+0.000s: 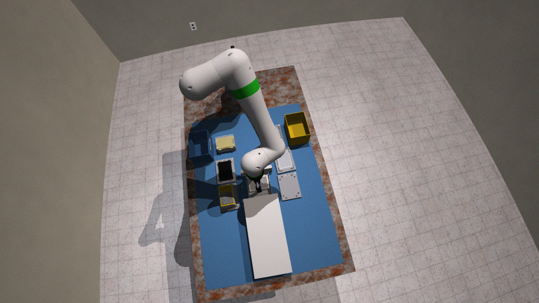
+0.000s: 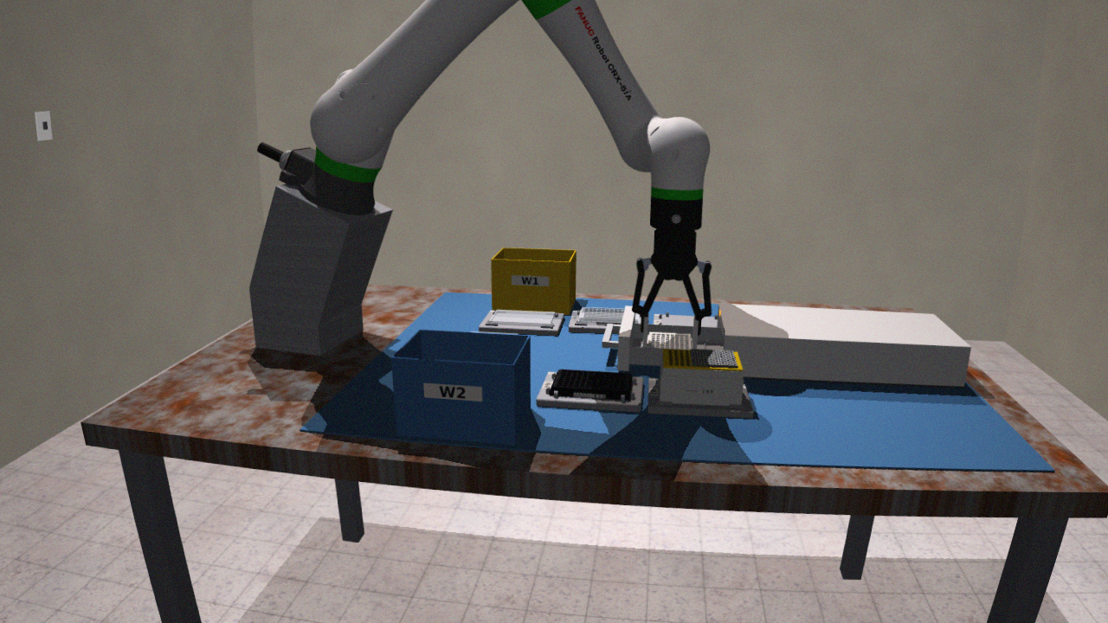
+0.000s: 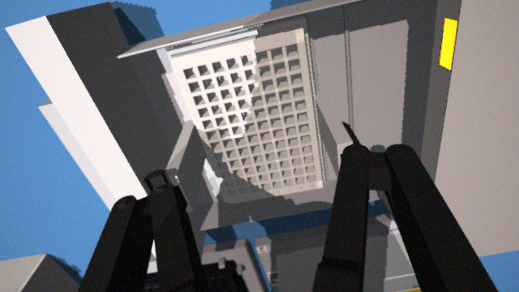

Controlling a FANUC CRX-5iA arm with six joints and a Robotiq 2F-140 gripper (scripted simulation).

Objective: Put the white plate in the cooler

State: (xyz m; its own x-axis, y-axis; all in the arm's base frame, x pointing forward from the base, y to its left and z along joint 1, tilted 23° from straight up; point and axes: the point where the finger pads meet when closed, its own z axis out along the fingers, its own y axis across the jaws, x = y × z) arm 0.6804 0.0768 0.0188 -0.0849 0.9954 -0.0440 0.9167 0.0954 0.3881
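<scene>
The white plate is 2 cm below my hand. From my hand the other things lie so: cooler CD: 17 cm ahead, 2 cm to the left, 1 cm below; grey nest N1: 3 cm ahead, 19 cm to the left, 4 cm below; grey drawer: 3 cm ahead, 2 cm below.
</scene>
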